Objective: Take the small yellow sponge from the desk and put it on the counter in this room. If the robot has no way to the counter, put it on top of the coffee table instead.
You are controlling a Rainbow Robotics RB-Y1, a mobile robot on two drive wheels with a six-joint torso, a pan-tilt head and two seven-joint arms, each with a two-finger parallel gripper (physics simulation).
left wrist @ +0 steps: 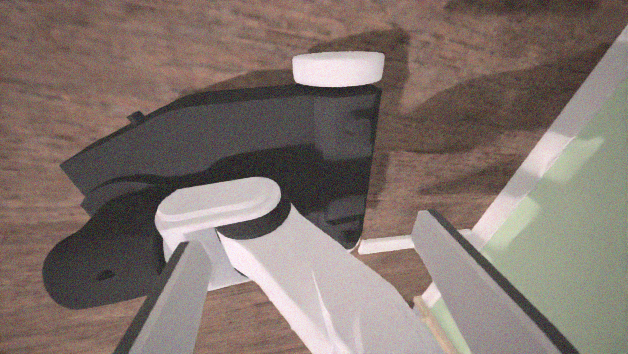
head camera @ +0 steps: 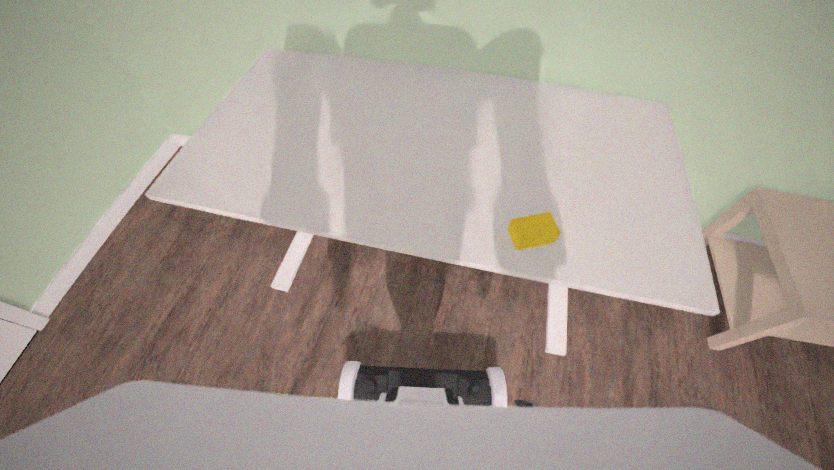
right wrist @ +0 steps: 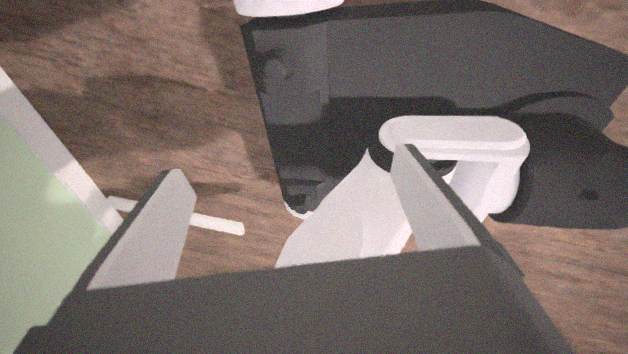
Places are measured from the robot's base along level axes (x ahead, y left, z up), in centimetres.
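Pixels of known places: left gripper, fingertip midpoint: (left wrist: 313,237); right gripper, fingertip midpoint: (right wrist: 291,171).
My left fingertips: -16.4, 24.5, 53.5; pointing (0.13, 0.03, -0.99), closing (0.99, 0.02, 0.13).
Behind a point stands the place of what it marks, as x, y, z.
The small yellow sponge (head camera: 534,231) @[29.4, -25.0, 76.6] lies on the white desk (head camera: 630,175) @[52.4, -57.5, 72.1], right of its middle and near its front edge, in the head view. Part of the coffee table (head camera: 817,256) @[43.0, -142.7, 45.1], light wood, shows at the right edge of the head view, right of the desk. My left gripper (left wrist: 313,237) @[-16.4, 24.5, 53.5] is open, with nothing between its fingers. My right gripper (right wrist: 291,171) @[-10.7, -23.0, 54.3] is open and empty too. Neither gripper shows in the head view, and the wrist views do not show the sponge. The counter does not show in these views.
The green wall (head camera: 758,75) @[84.5, -103.2, 86.6] stands behind the desk. The desk's white feet (head camera: 291,261) (head camera: 557,321) stand on the brown wood floor (head camera: 192,315) @[26.4, 106.2, 0.1]. My dark wheeled base (left wrist: 240,125) @[-22.7, 18.1, 16.9] (right wrist: 400,60) @[-20.3, -16.2, 16.9] shows in both wrist views. A white baseboard (head camera: 105,233) @[66.3, 173.7, 2.5] runs along the left.
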